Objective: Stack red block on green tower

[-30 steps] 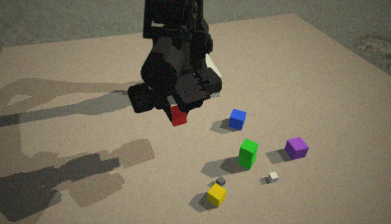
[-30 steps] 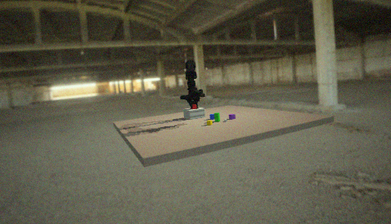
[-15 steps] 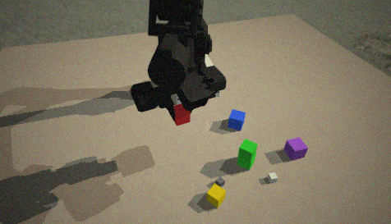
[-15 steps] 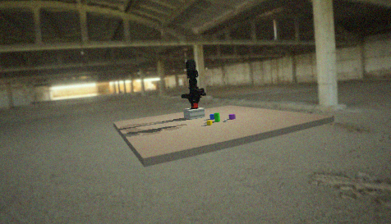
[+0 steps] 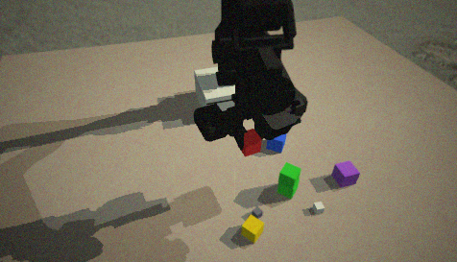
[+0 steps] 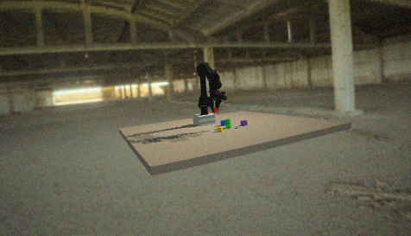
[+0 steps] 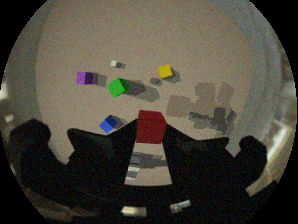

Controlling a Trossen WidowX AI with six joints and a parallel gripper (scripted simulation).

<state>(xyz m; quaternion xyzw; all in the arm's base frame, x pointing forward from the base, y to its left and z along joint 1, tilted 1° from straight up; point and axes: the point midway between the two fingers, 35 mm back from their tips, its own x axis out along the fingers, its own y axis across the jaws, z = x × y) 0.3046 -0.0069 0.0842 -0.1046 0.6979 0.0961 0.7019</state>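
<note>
The small white cube is 13 cm to the left of my gripper tip, 12 cm below it and 7 cm ahead of it. Round my gripper tip: red block 1 cm above; small grey piece 12 cm below, 6 cm ahead, 1 cm to the left; yellow block 11 cm below, 10 cm ahead, 1 cm to the right.
</note>
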